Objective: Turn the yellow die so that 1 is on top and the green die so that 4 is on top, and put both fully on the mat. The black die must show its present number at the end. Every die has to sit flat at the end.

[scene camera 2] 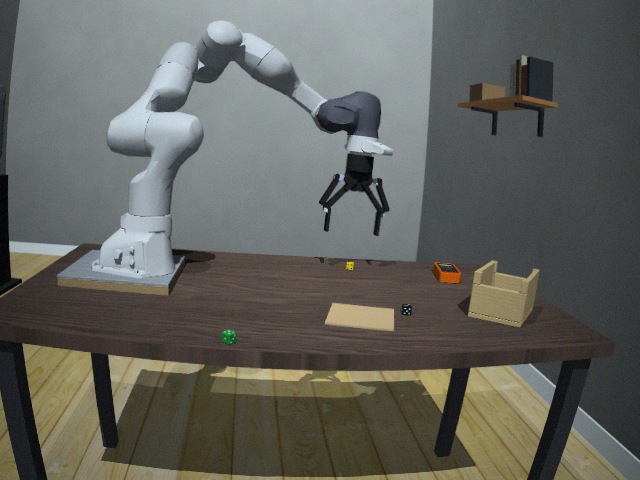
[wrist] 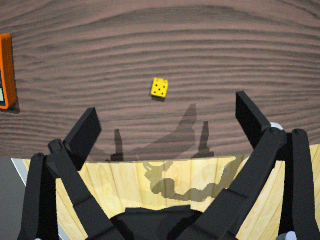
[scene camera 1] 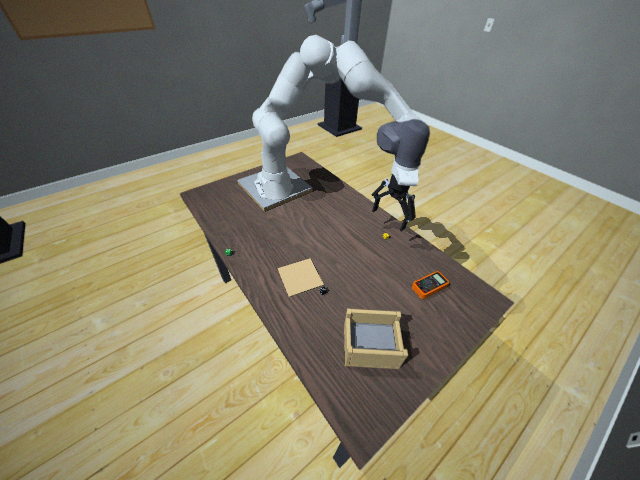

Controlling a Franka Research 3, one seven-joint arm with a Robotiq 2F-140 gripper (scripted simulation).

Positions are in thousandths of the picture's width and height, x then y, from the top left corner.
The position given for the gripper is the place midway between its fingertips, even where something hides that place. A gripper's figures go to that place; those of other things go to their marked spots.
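The gripper (scene camera 2: 549, 484) is 1.51 m from the lens, while a tan mat (scene camera 2: 540, 657) sits 1.11 m from the lens.
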